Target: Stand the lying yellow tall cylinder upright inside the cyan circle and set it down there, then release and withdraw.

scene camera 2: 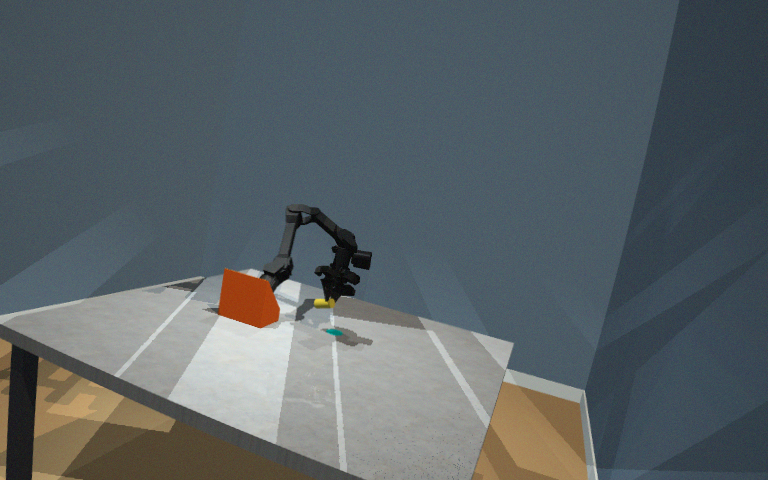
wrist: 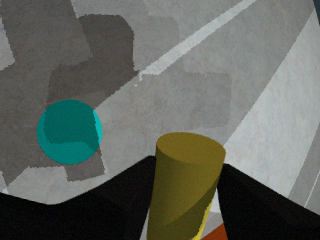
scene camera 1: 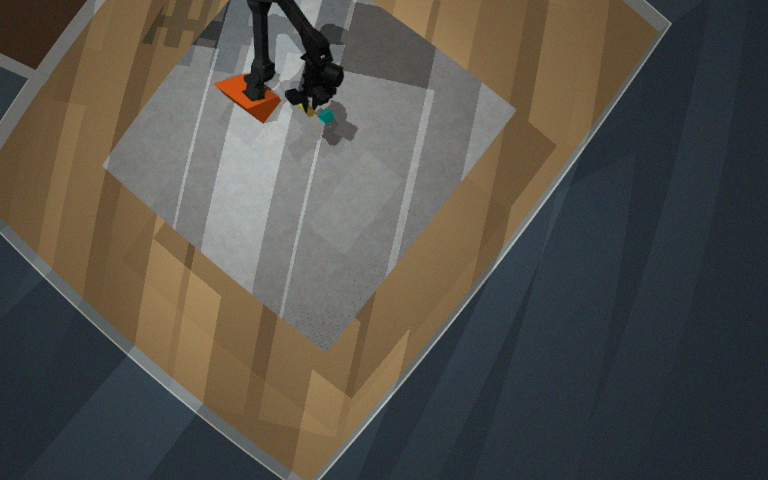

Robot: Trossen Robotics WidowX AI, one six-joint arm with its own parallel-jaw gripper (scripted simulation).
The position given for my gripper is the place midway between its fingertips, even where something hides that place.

My gripper (scene camera 2: 329,303) holds a yellow tall cylinder. Further things: a cyan circle (wrist: 69,131).
My gripper shows as well in the wrist view (wrist: 187,168) and in scene camera 1 (scene camera 1: 309,111).
